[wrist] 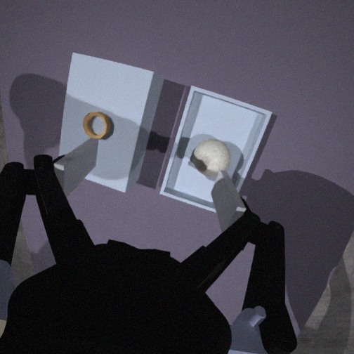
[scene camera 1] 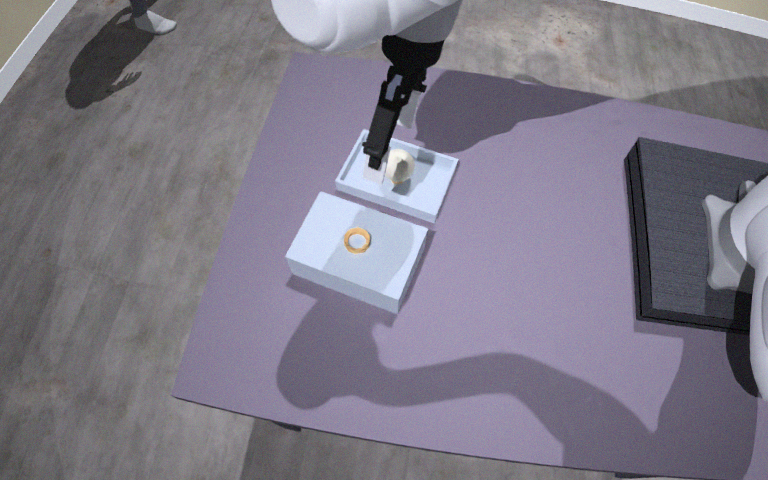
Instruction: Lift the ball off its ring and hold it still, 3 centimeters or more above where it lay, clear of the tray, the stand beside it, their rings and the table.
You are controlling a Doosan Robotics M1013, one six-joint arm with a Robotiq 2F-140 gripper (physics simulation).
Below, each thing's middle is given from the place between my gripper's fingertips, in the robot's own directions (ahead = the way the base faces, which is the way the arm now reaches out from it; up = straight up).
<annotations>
Now: the cream ball [scene camera 1: 400, 166] 120 mm below my hand, 60 mm to the right of it and 10 mm behind it. Round my hand: pale blue block-like stand [scene camera 1: 371, 256]: 120 mm to the left, 120 mm below, 20 mm ahead; pale blue tray [scene camera 1: 421, 195]: 140 mm below, 60 mm to the right, 10 mm behind.
</annotations>
